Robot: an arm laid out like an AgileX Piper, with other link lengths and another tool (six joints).
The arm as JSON. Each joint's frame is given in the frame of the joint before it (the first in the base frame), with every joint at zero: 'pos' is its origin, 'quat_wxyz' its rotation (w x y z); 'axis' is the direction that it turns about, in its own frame. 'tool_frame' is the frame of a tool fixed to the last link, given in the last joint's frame.
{
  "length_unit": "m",
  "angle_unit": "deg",
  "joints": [
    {
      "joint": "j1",
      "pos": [
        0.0,
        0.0,
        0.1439
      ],
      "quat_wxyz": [
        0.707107,
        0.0,
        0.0,
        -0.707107
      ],
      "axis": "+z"
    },
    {
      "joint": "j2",
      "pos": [
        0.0,
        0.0,
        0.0
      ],
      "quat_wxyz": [
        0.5,
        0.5,
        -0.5,
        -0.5
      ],
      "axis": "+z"
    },
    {
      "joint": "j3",
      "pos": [
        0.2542,
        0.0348,
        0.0
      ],
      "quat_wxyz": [
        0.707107,
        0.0,
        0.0,
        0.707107
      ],
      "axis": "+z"
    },
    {
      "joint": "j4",
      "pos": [
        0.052,
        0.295,
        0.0
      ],
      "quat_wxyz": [
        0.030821,
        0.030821,
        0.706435,
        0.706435
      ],
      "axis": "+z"
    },
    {
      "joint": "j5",
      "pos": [
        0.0,
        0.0,
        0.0
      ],
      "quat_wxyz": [
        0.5,
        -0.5,
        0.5,
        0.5
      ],
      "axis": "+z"
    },
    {
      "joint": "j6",
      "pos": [
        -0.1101,
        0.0,
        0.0
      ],
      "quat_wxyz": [
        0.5,
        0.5,
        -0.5,
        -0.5
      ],
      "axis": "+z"
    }
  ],
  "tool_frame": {
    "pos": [
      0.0,
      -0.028,
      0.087
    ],
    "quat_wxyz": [
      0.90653,
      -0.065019,
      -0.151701,
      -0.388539
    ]
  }
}
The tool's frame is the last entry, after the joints.
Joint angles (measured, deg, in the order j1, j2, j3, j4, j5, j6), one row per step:
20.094 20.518 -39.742 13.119 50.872 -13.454
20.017 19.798 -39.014 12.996 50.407 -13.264
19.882 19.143 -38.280 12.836 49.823 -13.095
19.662 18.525 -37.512 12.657 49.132 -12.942
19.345 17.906 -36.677 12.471 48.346 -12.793
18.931 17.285 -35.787 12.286 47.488 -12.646
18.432 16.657 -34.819 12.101 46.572 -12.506
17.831 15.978 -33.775 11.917 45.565 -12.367
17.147 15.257 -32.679 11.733 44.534 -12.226
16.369 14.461 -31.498 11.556 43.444 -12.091
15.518 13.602 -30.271 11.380 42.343 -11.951
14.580 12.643 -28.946 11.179 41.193 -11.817
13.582 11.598 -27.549 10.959 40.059 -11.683
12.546 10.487 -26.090 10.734 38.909 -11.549
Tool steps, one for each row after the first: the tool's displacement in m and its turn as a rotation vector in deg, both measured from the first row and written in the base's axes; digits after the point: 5 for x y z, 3 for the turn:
-0.00050 -0.00110 -0.00158 0.235 -0.353 -0.304
-0.00049 -0.00240 -0.00308 0.447 -0.767 -0.695
-0.00004 -0.00399 -0.00466 0.648 -1.224 -1.190
0.00076 -0.00590 -0.00646 0.854 -1.711 -1.798
0.00182 -0.00813 -0.00845 1.065 -2.216 -2.512
0.00311 -0.01066 -0.01086 1.264 -2.714 -3.315
0.00455 -0.01358 -0.01339 1.482 -3.275 -4.233
0.00602 -0.01684 -0.01610 1.698 -3.853 -5.233
0.00749 -0.02049 -0.01902 1.923 -4.481 -6.329
0.00887 -0.02445 -0.02205 2.150 -5.140 -7.495
0.01019 -0.02885 -0.02533 2.353 -5.864 -8.757
0.01133 -0.03356 -0.02893 2.521 -6.599 -10.074
0.01236 -0.03845 -0.03275 2.675 -7.362 -11.427

